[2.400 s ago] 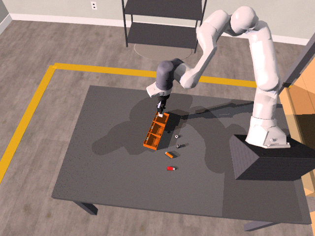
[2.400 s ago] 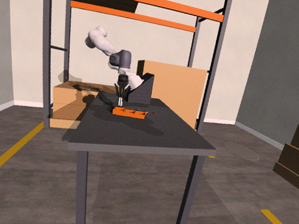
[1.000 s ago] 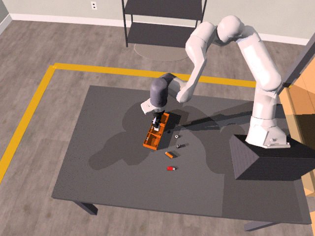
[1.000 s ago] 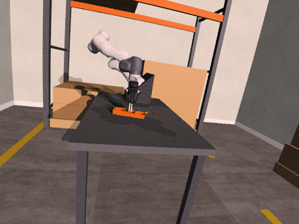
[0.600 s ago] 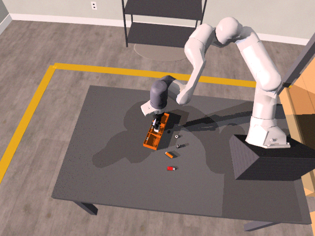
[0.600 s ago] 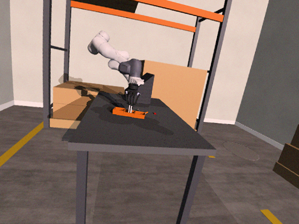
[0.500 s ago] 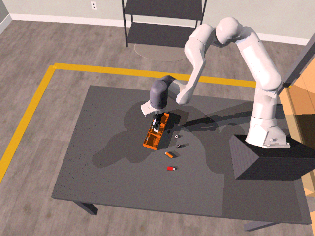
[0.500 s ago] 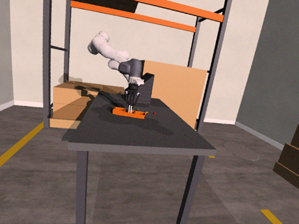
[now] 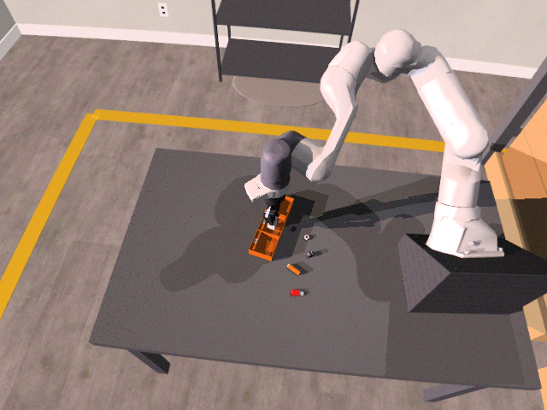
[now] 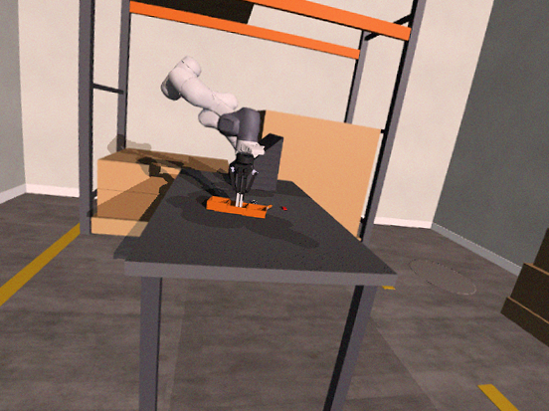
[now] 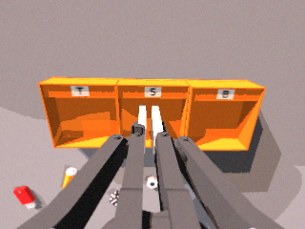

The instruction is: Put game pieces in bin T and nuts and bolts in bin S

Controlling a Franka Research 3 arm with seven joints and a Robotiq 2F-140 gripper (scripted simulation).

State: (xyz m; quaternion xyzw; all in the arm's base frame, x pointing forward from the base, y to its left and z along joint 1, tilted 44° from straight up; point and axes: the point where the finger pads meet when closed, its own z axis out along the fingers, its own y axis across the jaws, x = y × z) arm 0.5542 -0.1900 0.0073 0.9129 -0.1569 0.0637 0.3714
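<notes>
My gripper is now 3 cm above the orange bin tray. Also, from my hand: grey nut 13 cm behind, 5 cm below, 3 cm to the left; black die 14 cm behind, 10 cm to the left, 4 cm below; dark nut 8 cm behind, 5 cm below.
</notes>
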